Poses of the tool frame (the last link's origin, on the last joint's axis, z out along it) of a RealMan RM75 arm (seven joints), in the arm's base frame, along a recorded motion.
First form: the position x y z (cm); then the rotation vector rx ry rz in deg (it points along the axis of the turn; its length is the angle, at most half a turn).
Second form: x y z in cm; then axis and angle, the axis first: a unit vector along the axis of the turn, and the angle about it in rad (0 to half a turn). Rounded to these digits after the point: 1 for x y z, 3 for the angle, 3 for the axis.
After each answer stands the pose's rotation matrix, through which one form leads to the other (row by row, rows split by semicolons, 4 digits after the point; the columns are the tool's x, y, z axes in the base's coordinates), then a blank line. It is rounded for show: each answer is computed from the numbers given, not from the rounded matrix.
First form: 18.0, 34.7, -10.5, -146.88, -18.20, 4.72
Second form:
18.0, 34.7, -10.5, -0.992, -0.123, 0.032, 2.584
0.9702 0.2085 -0.1234; 0.2422 -0.8208 0.5172; 0.0065 -0.5317 -0.8469

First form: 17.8, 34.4, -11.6, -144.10, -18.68, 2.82
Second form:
17.8, 34.4, -11.6, -0.992, -0.129, 0.019, 2.537
0.9692 0.2212 -0.1082; 0.2433 -0.7924 0.5594; 0.0380 -0.5685 -0.8218

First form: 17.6, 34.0, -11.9, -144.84, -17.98, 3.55
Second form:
17.6, 34.0, -11.9, -0.992, -0.123, 0.024, 2.548
0.9712 0.2099 -0.1130; 0.2371 -0.8012 0.5494; 0.0248 -0.5603 -0.8279

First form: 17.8, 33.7, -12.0, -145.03, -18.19, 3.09
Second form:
17.8, 33.7, -12.0, -0.992, -0.124, 0.021, 2.552
0.9708 0.2142 -0.1076; 0.2377 -0.8026 0.5470; 0.0308 -0.5567 -0.8302

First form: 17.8, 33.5, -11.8, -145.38, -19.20, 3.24
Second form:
17.8, 33.5, -11.8, -0.991, -0.131, 0.022, 2.560
0.9677 0.2260 -0.1121; 0.2503 -0.8041 0.5392; 0.0317 -0.5498 -0.8347

